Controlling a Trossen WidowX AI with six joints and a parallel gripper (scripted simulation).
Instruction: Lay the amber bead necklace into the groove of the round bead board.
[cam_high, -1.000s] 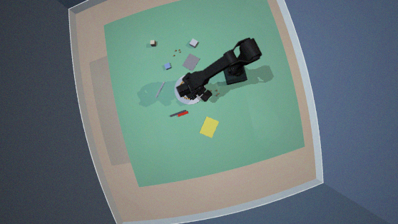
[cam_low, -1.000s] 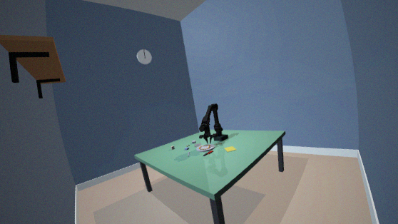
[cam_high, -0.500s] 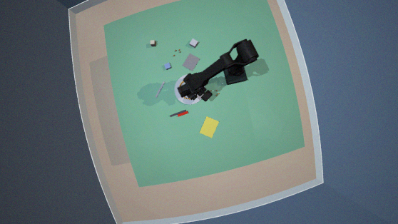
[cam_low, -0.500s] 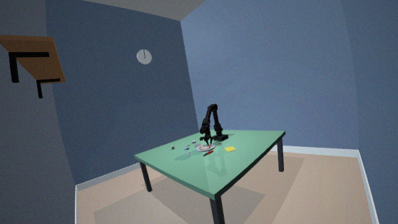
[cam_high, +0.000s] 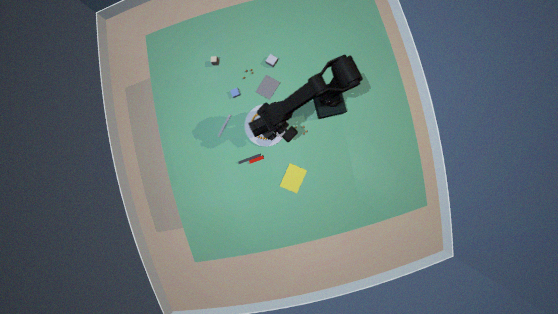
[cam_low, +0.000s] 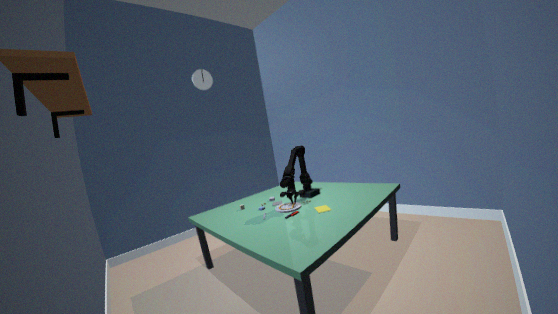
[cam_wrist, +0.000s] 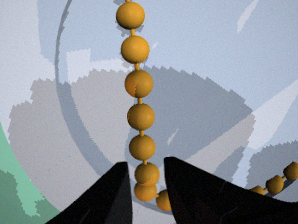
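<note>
Right now the round grey bead board is 50 mm ahead of my gripper tip and 10 mm below it. Round my gripper tip: grey rod (260 mm ahead, 10 mm to the right, 10 mm below); then red-handled tool (120 mm ahead, 150 mm to the left, 10 mm below); then grey plate (40 mm ahead, 190 mm to the right, 10 mm below).
</note>
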